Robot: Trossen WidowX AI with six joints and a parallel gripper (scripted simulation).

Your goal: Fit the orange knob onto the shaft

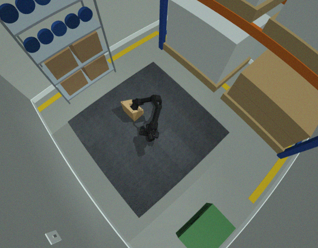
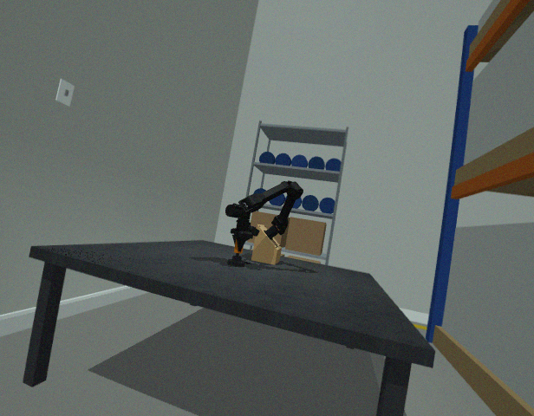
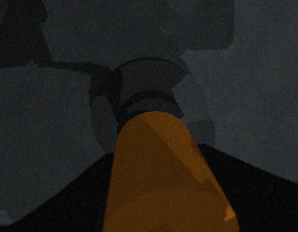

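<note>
The orange knob lies 2 cm above my gripper tip. Also, from my gripper tip: dark round pedestal (4 cm below).
</note>
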